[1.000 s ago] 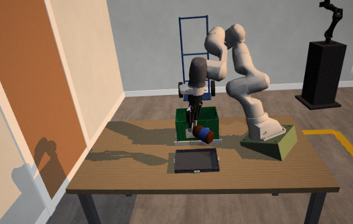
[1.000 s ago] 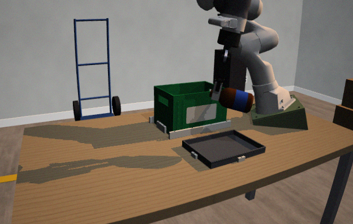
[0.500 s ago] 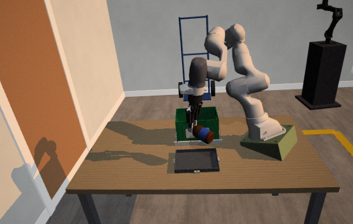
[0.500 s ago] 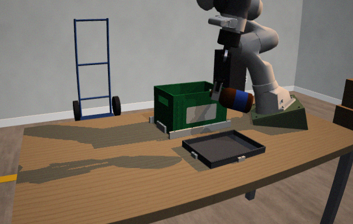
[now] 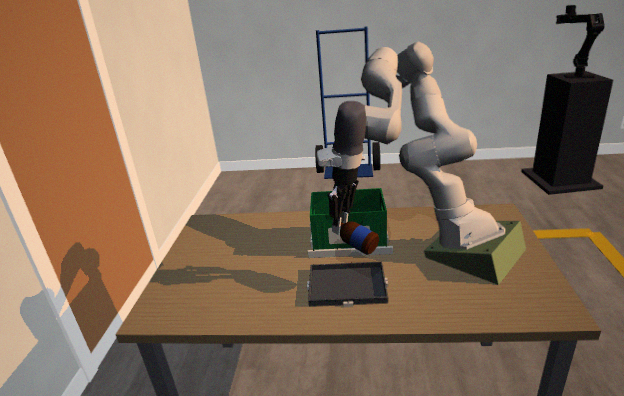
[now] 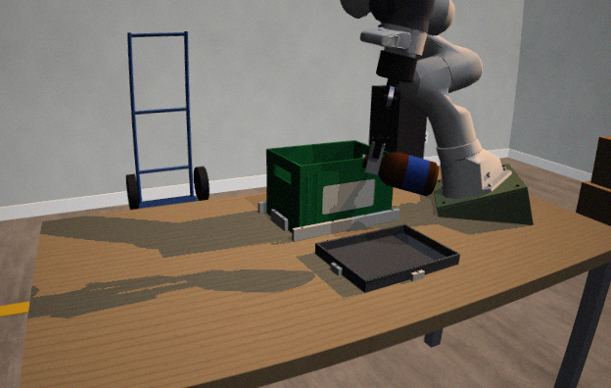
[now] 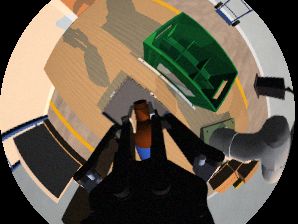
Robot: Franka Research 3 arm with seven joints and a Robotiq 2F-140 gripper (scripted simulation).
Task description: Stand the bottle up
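Right now the bottle is 40 mm behind my hand, 30 mm to the left of it and 30 mm below it. Also, from my hand: green crate 50 mm behind, 220 mm to the right, 130 mm below; then tray 10 mm behind, 50 mm to the left, 210 mm below.
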